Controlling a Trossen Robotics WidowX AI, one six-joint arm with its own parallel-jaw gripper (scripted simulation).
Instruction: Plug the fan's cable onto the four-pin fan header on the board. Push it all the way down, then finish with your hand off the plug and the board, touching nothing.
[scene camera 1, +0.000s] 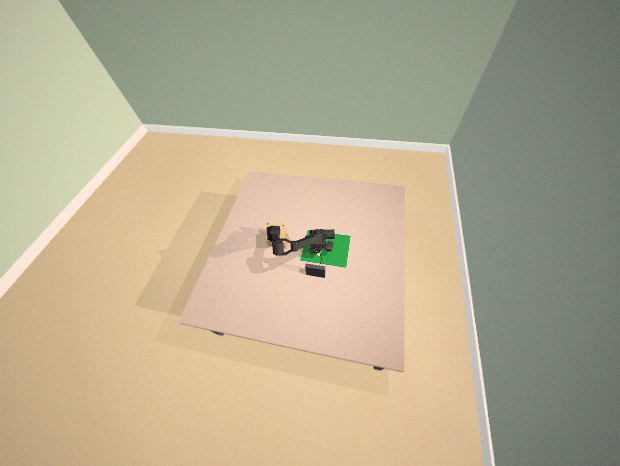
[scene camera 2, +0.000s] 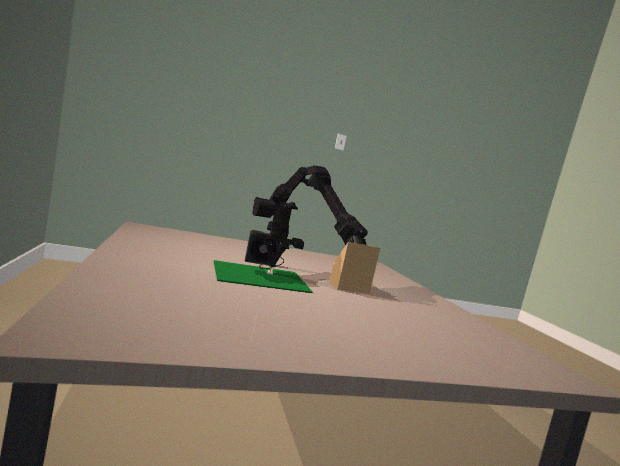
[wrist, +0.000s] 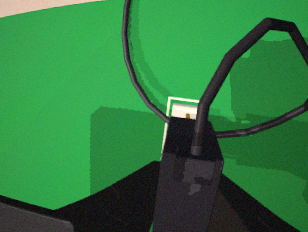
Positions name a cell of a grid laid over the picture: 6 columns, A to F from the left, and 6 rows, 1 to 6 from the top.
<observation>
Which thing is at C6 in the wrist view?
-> The gripper.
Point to the gripper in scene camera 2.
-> C4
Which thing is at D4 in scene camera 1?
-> A green board.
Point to a green board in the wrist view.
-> At B4
</observation>
